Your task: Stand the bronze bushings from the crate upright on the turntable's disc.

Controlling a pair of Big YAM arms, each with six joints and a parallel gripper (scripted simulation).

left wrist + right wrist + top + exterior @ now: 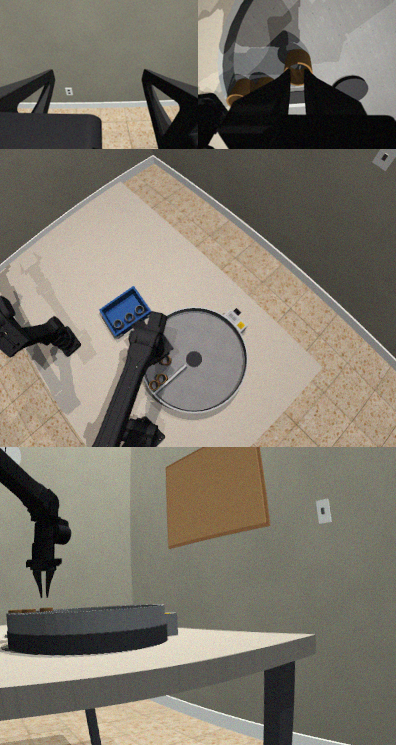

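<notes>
Now: the turntable disc 8 cm ahead of my right hand, 9 cm to the right of it and 7 cm below it. The rest, counted from my right hand: blue crate: 2 cm ahead, 27 cm to the left, 10 cm below.
</notes>
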